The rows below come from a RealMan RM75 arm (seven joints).
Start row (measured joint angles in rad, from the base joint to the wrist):
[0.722 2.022 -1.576 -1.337 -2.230 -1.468 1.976]
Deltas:
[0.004 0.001 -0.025 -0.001 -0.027 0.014 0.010]
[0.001 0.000 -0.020 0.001 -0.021 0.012 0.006]
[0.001 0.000 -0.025 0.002 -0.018 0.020 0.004]
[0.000 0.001 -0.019 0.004 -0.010 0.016 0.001]
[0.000 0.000 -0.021 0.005 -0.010 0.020 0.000]
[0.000 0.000 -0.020 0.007 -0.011 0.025 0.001]
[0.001 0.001 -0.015 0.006 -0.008 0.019 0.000]
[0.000 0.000 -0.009 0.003 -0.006 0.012 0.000]
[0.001 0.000 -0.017 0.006 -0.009 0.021 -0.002]
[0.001 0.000 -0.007 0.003 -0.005 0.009 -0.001]
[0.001 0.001 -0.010 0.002 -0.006 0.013 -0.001]
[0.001 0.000 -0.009 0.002 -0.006 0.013 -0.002]
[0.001 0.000 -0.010 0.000 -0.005 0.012 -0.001]
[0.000 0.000 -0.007 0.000 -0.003 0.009 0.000]
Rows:
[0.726 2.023 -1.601 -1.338 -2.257 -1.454 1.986]
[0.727 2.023 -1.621 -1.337 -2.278 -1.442 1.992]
[0.728 2.023 -1.646 -1.335 -2.296 -1.422 1.996]
[0.728 2.024 -1.665 -1.331 -2.306 -1.406 1.997]
[0.728 2.024 -1.686 -1.326 -2.316 -1.386 1.997]
[0.728 2.024 -1.706 -1.319 -2.327 -1.361 1.998]
[0.729 2.025 -1.721 -1.313 -2.335 -1.342 1.998]
[0.729 2.025 -1.730 -1.310 -2.341 -1.330 1.998]
[0.730 2.025 -1.747 -1.304 -2.350 -1.309 1.996]
[0.731 2.025 -1.754 -1.301 -2.355 -1.300 1.995]
[0.732 2.026 -1.764 -1.299 -2.361 -1.287 1.994]
[0.733 2.026 -1.773 -1.297 -2.367 -1.274 1.992]
[0.734 2.026 -1.783 -1.297 -2.372 -1.262 1.991]
[0.734 2.026 -1.790 -1.297 -2.375 -1.253 1.991]

